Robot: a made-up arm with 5 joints.
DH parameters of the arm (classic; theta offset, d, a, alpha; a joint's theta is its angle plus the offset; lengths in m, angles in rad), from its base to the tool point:
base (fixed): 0 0.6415 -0.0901 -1.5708
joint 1: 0 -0.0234 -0.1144 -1.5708
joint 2: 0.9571 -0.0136 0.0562 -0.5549
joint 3: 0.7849 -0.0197 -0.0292 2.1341
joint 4: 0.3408 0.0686 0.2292 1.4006
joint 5: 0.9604 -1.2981 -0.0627 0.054
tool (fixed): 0.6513 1.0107 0 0
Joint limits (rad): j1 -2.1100..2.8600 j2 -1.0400..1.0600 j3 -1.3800..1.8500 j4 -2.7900..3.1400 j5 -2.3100..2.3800
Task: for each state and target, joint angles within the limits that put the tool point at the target. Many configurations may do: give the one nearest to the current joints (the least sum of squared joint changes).
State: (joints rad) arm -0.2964 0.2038 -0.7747 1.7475 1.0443
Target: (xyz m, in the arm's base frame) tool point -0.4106 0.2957 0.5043
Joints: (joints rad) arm -0.5143 0.0450 -0.9147 2.0079 1.4132
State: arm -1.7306 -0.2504 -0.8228 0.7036 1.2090
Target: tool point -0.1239 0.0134 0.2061
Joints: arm -0.7504 -0.3939 -1.1261 0.9278 0.8701
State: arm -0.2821 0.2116 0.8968 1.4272 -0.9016
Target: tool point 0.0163 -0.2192 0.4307
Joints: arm 0.0102 0.5616 1.1550 1.4316 -1.1133
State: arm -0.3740 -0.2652 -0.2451 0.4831 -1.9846
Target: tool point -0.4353 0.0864 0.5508
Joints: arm 0.2518 -0.5872 -0.8524 0.9788 -1.8605
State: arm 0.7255 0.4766 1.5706 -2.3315 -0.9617
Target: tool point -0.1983 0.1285 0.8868
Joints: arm 0.0118 0.6030 1.2704 -2.1728 -1.2518
